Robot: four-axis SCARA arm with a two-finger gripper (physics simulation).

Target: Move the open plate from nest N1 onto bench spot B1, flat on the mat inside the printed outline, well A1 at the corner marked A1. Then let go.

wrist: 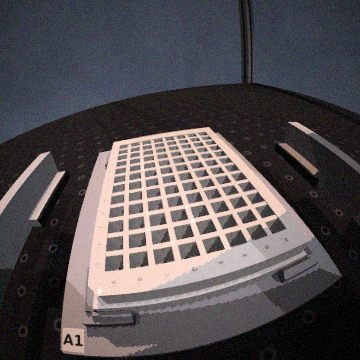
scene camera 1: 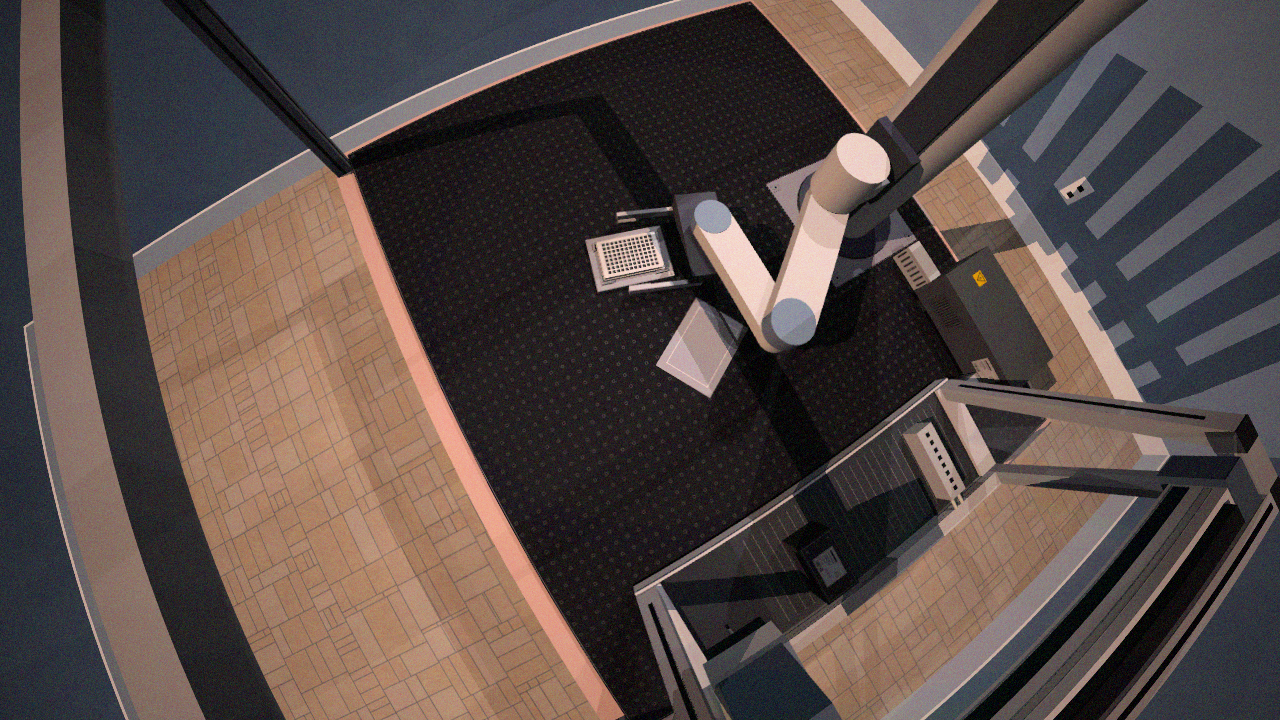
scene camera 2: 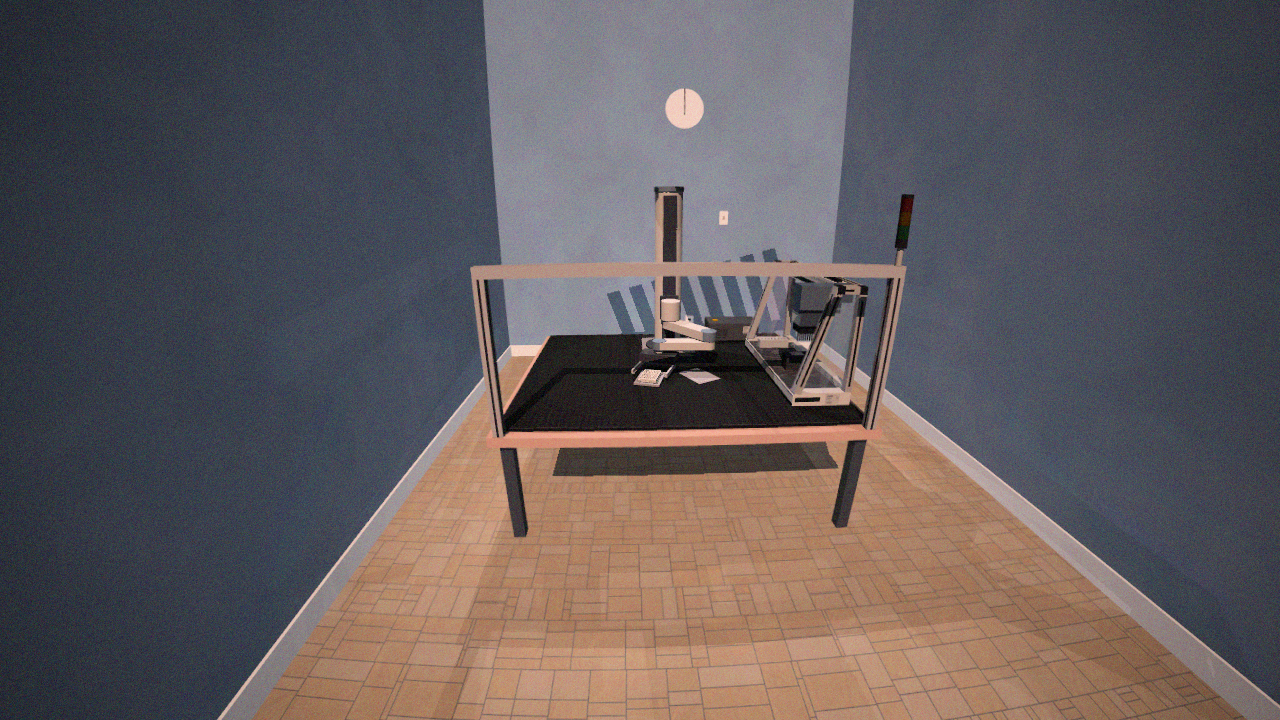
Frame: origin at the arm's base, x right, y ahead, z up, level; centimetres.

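Seen in the pictures: gripper, fingertip midpoint: (wrist: 172, 144) (scene camera 1: 622, 252) (scene camera 2: 649, 373).
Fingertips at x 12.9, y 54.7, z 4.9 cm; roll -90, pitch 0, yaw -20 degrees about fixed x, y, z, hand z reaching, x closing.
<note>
Offsets run from my fingertips to a thing's middle. "spot": to the spot under its first point. Level surfaces: height alone.
The open plate @[dy -1.4, dx -0.6, dz -1.7 cm] (scene camera 1: 640, 259) (scene camera 2: 649, 377) (wrist: 175, 200), pale with a grid of square wells, sits level in nest N1 @[dy -1.4, dx -0.6, dz -2.7 cm] (scene camera 1: 592, 265) (wrist: 240, 310), between its corner stops. The nest's A1 label is at the lower left in the wrist view, by the plate's well A1 corner. My gripper (scene camera 1: 623, 252) (scene camera 2: 652, 370) (wrist: 172, 144) is open, one finger on each side of the plate, with gaps between fingers and plate. Bench spot B1 is a light mat @[dz -3.4 cm] (scene camera 1: 702, 349) (scene camera 2: 699, 377) with a thin printed outline, turned relative to the nest; its A1 mark is too small to read.
A framed machine (scene camera 1: 792, 492) (scene camera 2: 821, 396) stands on the right of the bench, holding a black block @[spot: dy -1.3, dx -68.6, dz +8.4 cm] (scene camera 1: 823, 559) and a white slotted strip @[spot: dy -32.8, dx -68.5, dz +5.8 cm] (scene camera 1: 935, 461). A dark box @[spot: dy -64.7, dx -51.0, dz +7.9 cm] (scene camera 1: 993, 313) with a yellow label stands near the arm's base. An upright post @[dy +47.7, dx +57.6, dz +24.1 cm] (scene camera 1: 268, 89) rises at the bench corner.
</note>
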